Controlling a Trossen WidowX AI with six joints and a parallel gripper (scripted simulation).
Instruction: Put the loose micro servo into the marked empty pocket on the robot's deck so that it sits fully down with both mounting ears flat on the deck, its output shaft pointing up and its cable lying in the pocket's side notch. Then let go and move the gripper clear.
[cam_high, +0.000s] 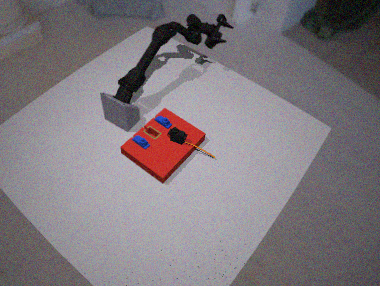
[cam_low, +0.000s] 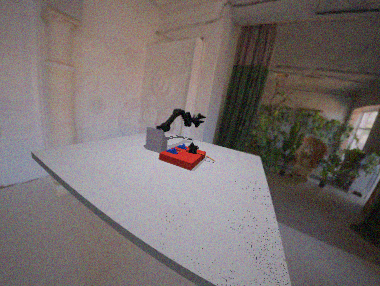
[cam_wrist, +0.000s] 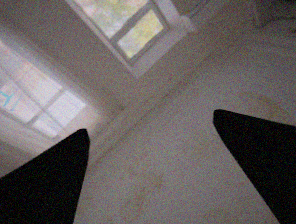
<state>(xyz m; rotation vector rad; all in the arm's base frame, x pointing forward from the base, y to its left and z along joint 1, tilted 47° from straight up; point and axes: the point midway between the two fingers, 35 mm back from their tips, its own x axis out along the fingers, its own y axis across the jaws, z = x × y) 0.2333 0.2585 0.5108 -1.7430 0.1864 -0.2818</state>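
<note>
Right now the red deck is 60 cm to the right of my gripper tip, 25 cm below it and 3 cm ahead of it.
</note>
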